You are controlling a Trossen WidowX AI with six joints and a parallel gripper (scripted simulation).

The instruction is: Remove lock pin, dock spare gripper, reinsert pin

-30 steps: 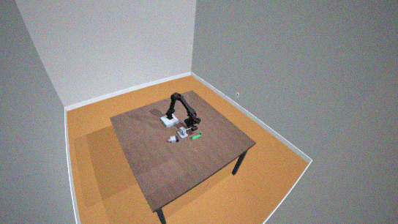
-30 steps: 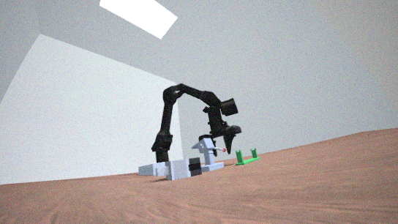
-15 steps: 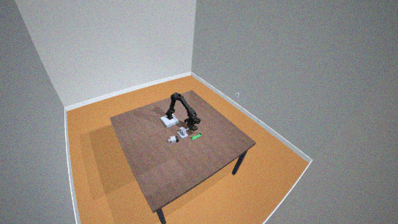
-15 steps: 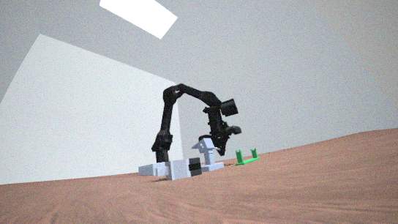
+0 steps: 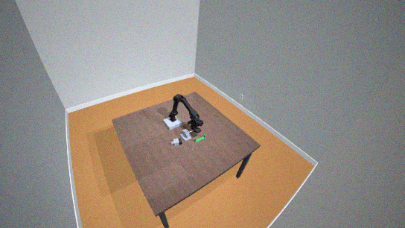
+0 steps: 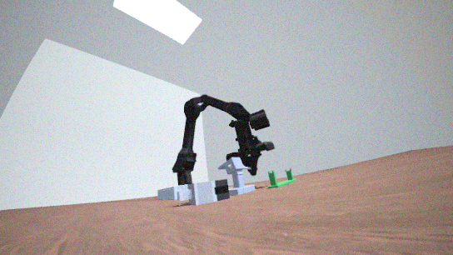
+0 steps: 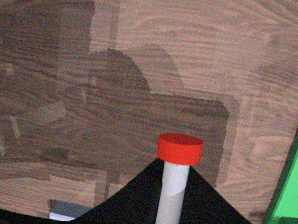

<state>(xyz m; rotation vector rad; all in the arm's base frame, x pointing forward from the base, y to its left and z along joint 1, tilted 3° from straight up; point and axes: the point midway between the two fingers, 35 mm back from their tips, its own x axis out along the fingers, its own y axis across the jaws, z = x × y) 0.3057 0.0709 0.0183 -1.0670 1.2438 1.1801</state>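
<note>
Right now the cradle is 100 mm ahead of my gripper tip and 20 mm below it. The rest, counted from my gripper tip: spare gripper: 20 mm behind, 240 mm to the right, 20 mm below; then grey mount: 20 mm behind, 100 mm to the right, 10 mm above.
</note>
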